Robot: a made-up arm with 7 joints.
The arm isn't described. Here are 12 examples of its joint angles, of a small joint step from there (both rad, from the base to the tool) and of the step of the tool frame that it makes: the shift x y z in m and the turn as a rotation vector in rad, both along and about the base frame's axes.
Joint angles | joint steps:
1: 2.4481 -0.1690 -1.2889 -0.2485 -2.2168 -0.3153 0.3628 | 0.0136 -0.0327 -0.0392 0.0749 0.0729 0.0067 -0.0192
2: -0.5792 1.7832 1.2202 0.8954 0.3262 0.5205 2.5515 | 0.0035 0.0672 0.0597 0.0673 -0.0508 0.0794 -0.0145
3: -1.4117 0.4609 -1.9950 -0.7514 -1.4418 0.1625 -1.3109 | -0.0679 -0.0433 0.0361 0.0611 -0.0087 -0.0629 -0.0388
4: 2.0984 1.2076 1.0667 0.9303 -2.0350 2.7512 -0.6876 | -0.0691 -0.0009 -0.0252 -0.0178 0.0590 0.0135 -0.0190
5: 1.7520 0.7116 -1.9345 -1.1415 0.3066 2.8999 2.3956 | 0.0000 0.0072 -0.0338 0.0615 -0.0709 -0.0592 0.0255
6: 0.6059 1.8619 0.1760 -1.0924 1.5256 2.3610 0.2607 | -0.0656 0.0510 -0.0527 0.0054 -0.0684 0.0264 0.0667
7: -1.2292 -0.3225 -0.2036 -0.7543 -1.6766 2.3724 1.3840 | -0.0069 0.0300 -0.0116 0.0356 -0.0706 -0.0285 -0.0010
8: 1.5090 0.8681 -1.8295 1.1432 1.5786 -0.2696 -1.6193 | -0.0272 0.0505 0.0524 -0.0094 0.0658 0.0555 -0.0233
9: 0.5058 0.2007 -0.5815 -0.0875 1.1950 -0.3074 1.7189 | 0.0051 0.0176 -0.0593 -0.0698 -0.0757 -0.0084 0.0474
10: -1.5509 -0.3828 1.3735 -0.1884 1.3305 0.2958 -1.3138 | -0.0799 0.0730 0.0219 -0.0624 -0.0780 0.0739 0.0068
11: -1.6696 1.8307 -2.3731 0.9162 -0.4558 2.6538 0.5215 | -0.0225 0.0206 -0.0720 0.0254 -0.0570 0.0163 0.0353
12: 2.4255 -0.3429 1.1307 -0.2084 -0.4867 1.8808 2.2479 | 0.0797 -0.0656 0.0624 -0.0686 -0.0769 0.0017 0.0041
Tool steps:
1: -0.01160 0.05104 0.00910 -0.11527 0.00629 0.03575
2: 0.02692 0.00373 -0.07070 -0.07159 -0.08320 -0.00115
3: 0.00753 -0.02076 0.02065 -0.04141 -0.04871 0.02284
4: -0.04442 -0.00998 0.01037 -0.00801 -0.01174 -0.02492
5: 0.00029 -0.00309 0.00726 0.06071 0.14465 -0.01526
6: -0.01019 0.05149 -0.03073 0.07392 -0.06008 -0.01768
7: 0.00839 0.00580 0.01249 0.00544 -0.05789 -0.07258
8: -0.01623 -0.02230 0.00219 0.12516 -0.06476 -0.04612
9: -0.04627 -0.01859 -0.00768 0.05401 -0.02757 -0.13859
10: -0.06023 0.06979 0.01582 -0.00253 -0.07372 -0.14493
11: 0.02181 -0.01114 -0.02608 -0.00915 -0.04966 0.05066
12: -0.03837 0.04379 -0.02955 -0.08093 -0.00219 0.04567
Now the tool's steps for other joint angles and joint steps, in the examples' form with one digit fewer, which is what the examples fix.
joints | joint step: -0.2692 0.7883 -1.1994 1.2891 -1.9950 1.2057 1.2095 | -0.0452 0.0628 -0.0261 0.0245 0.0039 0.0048 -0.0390
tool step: -0.0615 0.0194 -0.0310 0.0363 -0.0318 -0.0510
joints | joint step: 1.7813 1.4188 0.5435 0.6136 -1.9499 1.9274 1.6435 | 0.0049 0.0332 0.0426 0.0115 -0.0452 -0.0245 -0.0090
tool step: -0.0052 -0.0058 -0.0337 0.0379 0.0203 -0.0080
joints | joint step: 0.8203 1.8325 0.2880 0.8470 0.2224 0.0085 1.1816 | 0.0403 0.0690 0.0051 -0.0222 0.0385 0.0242 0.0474
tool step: 0.0167 -0.0384 -0.0735 0.0528 -0.0663 0.1104
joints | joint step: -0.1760 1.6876 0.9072 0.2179 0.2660 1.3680 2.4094 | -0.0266 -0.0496 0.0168 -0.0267 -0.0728 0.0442 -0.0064
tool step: 0.0042 0.0109 0.0307 0.0567 -0.0097 0.0300
